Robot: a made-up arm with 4 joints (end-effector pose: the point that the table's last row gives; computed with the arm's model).
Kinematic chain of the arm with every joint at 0, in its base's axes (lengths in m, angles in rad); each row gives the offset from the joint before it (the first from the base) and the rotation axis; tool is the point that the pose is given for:
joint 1: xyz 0 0 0.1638 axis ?
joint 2: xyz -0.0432 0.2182 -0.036 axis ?
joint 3: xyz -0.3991 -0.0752 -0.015 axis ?
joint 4: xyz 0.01 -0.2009 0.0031 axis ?
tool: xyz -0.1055 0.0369 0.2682
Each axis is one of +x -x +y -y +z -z.
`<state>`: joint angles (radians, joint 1 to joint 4).
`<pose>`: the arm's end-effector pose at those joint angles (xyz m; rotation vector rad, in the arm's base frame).
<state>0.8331 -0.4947 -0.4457 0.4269</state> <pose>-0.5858 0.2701 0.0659 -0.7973 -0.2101 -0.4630</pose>
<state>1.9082 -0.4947 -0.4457 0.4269</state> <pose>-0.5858 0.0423 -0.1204 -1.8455 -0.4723 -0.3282</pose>
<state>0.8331 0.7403 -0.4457 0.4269</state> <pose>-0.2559 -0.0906 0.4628 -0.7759 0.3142 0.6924</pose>
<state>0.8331 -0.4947 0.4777 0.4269</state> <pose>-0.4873 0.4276 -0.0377 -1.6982 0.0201 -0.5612</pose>
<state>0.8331 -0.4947 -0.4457 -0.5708</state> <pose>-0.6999 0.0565 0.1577 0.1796 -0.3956 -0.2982</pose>
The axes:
joint 1: -x
joint 2: +z
joint 3: -x
joint 4: -x

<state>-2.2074 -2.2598 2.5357 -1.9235</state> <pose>0.4843 -0.4607 0.3511 0.8115 2.3719 -0.3852</pose>
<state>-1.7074 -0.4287 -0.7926 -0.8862</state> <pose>-0.6963 0.1853 0.1681 -2.8352 -0.0089 0.6218</pose>
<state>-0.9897 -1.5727 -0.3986 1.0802</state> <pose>-0.1062 0.3421 0.7920 0.2416 1.1703 -1.0582</pose>
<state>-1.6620 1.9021 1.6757 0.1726</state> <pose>-0.0684 -0.0108 -0.1520 -0.1264 -1.8718 -0.3490</pose>
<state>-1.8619 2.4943 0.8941 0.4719</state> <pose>0.3082 -0.0813 -0.0037 0.2063 -2.5040 -0.1081</pose>
